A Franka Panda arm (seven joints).
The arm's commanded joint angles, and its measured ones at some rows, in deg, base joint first. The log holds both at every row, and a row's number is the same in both.
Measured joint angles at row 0:
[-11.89 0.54 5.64 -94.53 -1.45 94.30 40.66]
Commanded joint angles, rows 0 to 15:
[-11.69 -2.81 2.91 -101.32 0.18 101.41 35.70]
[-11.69 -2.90 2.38 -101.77 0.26 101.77 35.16]
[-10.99 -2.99 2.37 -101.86 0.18 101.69 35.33]
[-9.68 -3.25 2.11 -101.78 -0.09 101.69 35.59]
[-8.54 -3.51 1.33 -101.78 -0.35 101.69 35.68]
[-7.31 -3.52 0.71 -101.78 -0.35 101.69 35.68]
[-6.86 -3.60 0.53 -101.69 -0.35 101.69 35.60]
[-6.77 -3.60 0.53 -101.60 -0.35 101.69 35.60]
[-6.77 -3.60 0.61 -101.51 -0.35 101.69 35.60]
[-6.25 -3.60 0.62 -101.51 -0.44 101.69 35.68]
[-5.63 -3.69 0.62 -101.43 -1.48 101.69 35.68]
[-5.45 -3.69 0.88 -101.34 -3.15 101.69 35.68]
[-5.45 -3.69 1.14 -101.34 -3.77 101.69 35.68]
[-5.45 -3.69 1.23 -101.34 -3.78 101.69 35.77]
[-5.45 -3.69 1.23 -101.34 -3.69 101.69 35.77]
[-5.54 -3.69 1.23 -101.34 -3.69 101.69 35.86]
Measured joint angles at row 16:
[-5.82 -2.33 1.29 -99.95 -2.61 100.66 35.90]
